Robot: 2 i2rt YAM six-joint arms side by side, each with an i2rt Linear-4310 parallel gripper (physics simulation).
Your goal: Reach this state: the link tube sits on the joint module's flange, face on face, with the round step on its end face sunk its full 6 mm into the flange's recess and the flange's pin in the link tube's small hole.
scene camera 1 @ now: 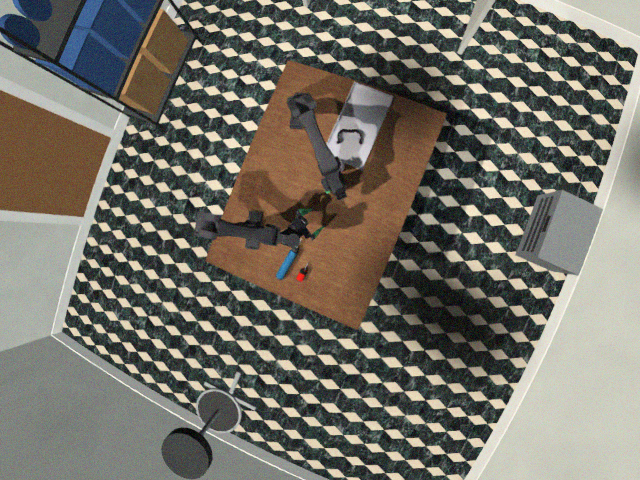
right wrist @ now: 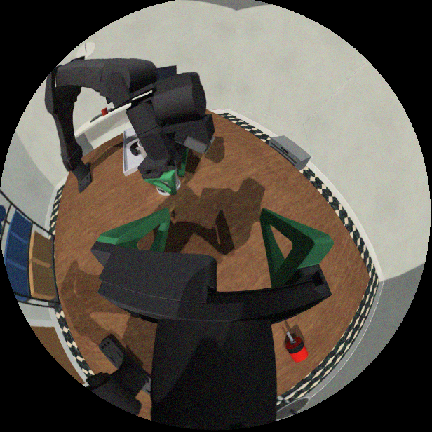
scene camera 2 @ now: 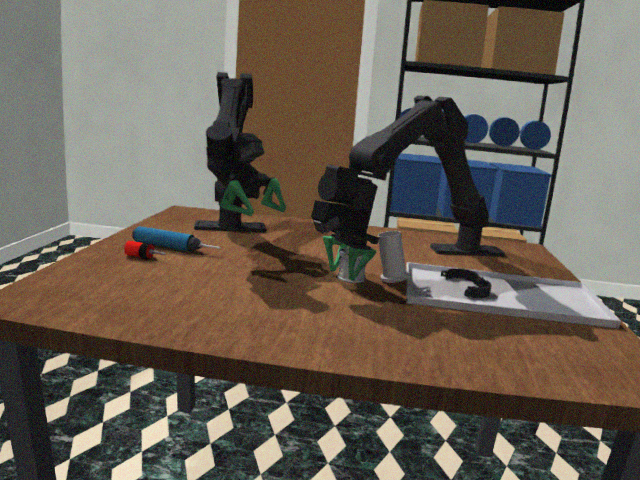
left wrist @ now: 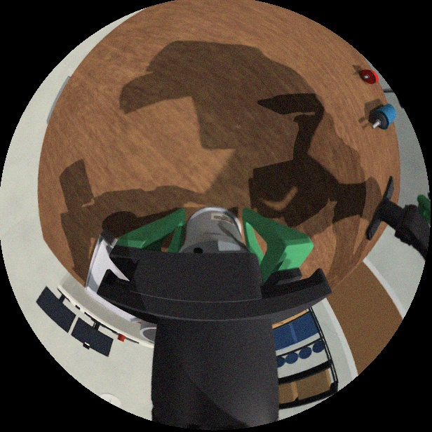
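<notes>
The joint module is a short grey cylinder standing upright on the table. My left gripper is low around it, with its green fingers against both sides, shut on it. The module's flange is mostly hidden under the gripper body. The link tube is a taller pale grey cylinder standing apart, between the module and the tray, slightly leaning in scene camera 2; it does not show in the left wrist view. My right gripper is wide open and empty, above the table.
A white tray holds a black curved part and small metal pieces. A blue-handled tool and a red-handled tool lie near the table edge on the right arm's side.
</notes>
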